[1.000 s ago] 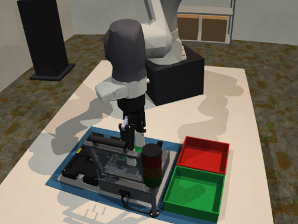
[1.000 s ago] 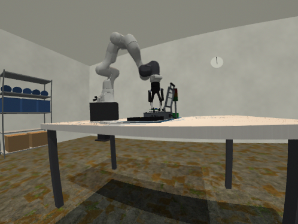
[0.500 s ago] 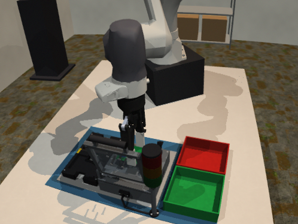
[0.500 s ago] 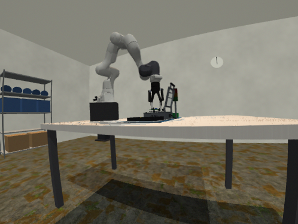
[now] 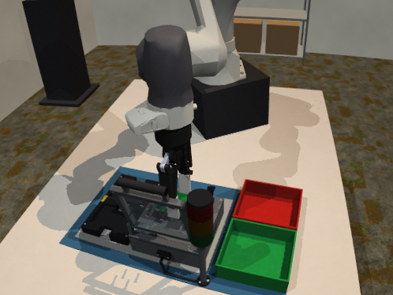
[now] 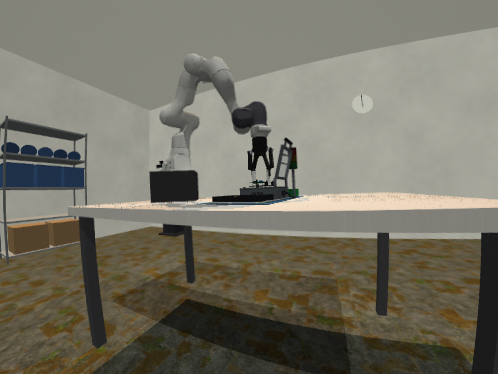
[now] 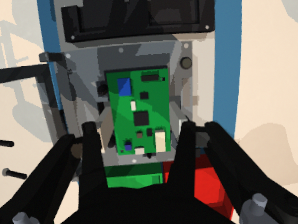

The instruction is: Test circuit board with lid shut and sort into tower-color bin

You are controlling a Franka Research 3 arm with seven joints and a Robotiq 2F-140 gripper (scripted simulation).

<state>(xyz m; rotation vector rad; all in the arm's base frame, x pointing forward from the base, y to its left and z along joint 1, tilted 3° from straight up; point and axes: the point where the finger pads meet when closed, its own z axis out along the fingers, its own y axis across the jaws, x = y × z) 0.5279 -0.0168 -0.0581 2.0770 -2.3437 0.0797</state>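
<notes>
My hand is 20 mm above the green circuit board. The rest, counted from my hand: green bin (70 mm ahead, 190 mm to the left, 90 mm below); then tester plate (10 mm ahead, 10 mm to the left, 40 mm below); then clear lid (120 mm ahead, 10 mm to the right, 80 mm above).
</notes>
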